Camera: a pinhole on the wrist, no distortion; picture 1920 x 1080 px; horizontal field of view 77.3 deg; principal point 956.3 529.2 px. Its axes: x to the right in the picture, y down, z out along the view. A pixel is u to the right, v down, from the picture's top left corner.
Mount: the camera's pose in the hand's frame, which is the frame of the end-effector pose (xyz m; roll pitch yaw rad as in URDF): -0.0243 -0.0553 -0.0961 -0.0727 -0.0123 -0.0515
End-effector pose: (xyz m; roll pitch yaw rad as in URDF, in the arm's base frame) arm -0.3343 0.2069 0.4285 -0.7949 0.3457 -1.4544
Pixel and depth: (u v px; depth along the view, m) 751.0 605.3 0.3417
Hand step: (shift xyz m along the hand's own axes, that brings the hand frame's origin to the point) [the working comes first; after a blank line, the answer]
In the camera's frame: -0.0584 0.0217 0.3417

-0.0844 -0.0057 0.2424
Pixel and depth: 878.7 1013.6 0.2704
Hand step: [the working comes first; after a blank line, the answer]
In the camera's frame: -0.0175 0.1091 0.2704

-0.0384 0.0741 0.1654
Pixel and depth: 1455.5 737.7 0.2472
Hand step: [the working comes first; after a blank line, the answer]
In the camera's frame: 0.1028 0.0429 0.2472

0.0785 0.0003 0.1486
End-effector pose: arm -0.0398 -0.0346 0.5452 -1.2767 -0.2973 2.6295
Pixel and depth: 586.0 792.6 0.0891
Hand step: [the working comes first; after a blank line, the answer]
In the camera's frame: -0.0275 0.0196 0.0891

-0.0515 -0.0279 -0.0090
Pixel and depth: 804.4 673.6 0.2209
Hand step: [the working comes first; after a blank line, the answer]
In the camera's frame: -0.0280 0.0266 0.2209

-0.0527 -0.0112 0.1219
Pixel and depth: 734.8 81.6 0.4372
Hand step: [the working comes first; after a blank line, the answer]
In the camera's frame: -0.0807 -0.1630 0.4372

-0.1171 -0.1815 0.3508
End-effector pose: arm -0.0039 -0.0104 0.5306 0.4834 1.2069 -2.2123
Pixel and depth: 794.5 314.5 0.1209
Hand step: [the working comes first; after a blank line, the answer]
In the camera's frame: -0.0163 -0.0216 0.1209

-0.0427 -0.0672 0.0258
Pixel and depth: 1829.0 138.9 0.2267
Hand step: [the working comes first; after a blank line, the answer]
In the camera's frame: 0.1648 -0.0737 0.2267

0.1345 -0.1206 0.1374
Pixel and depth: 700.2 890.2 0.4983
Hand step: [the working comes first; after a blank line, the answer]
In the camera's frame: -0.1063 0.1499 0.4983

-0.1269 0.1359 0.3887
